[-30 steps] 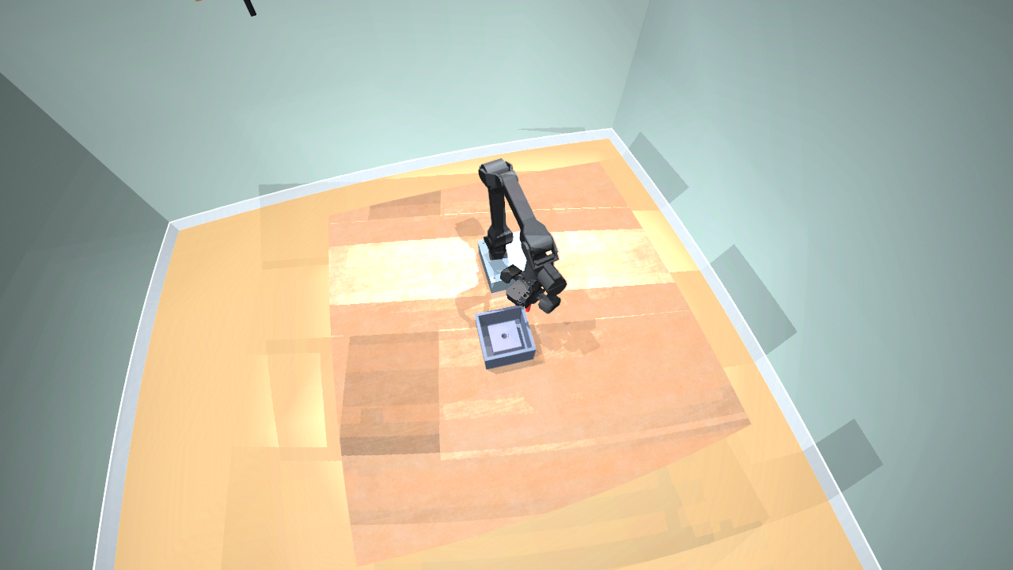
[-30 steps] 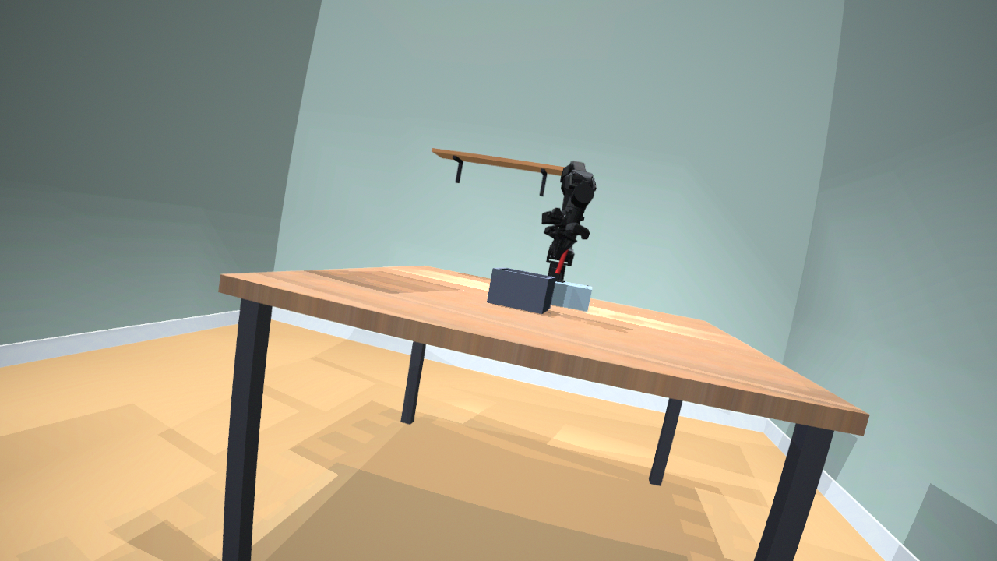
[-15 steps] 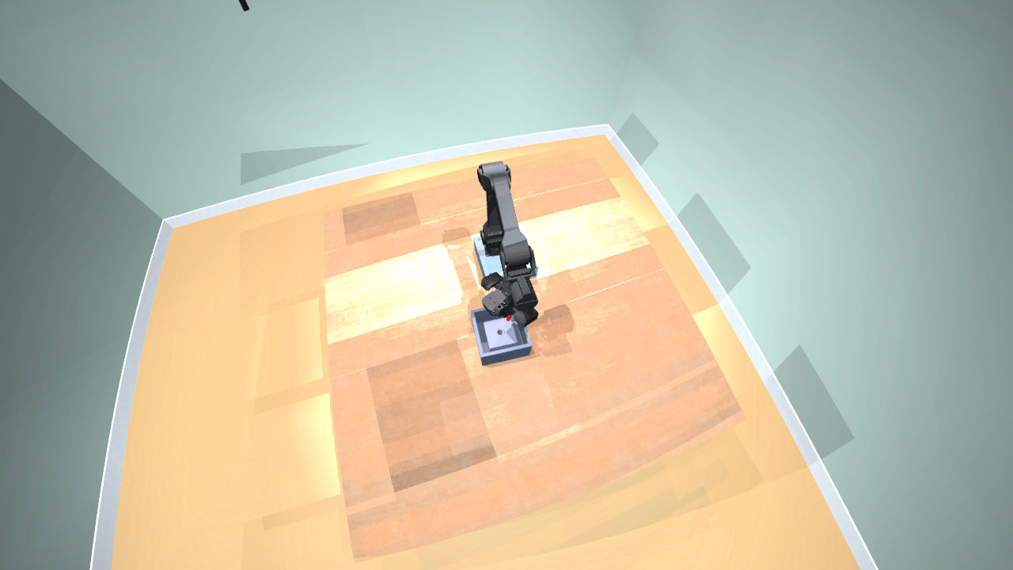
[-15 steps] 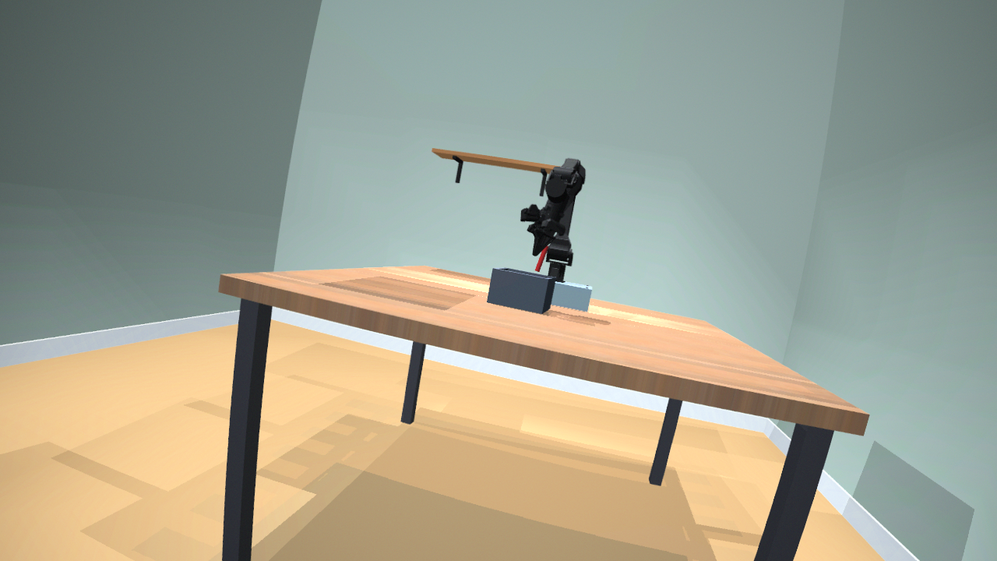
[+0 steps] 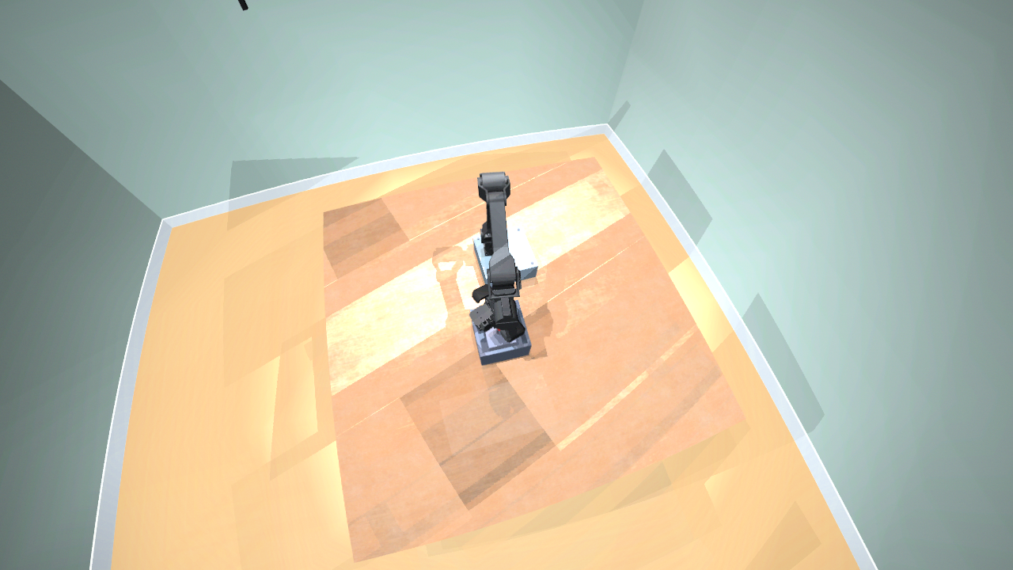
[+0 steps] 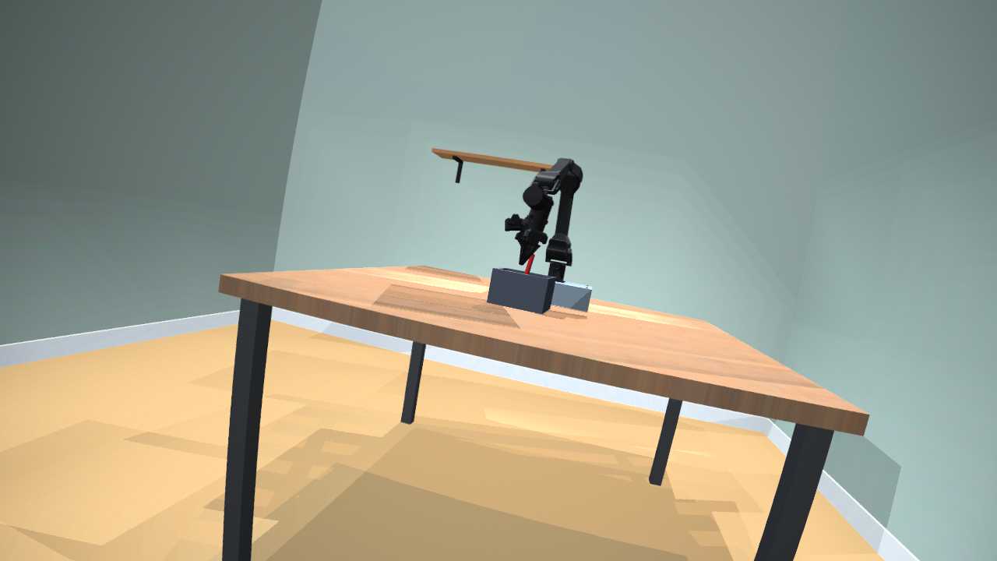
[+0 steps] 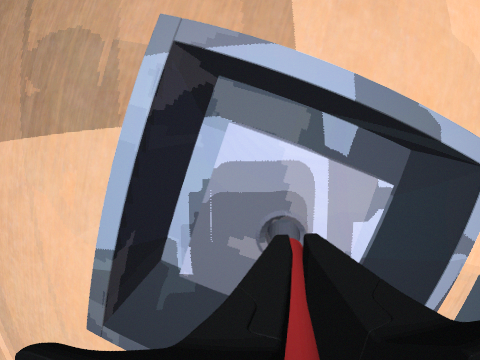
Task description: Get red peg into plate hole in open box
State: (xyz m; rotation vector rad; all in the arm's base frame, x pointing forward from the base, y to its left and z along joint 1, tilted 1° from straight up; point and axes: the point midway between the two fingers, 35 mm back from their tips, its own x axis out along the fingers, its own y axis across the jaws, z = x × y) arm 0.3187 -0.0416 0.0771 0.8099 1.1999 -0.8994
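Now: gripper tip 1 cm past the red peg and 2 cm to the right of it. Also, from my gripper tip: plate: 2 cm to the left, 7 cm below; grey box: 2 cm to the left, 9 cm below.
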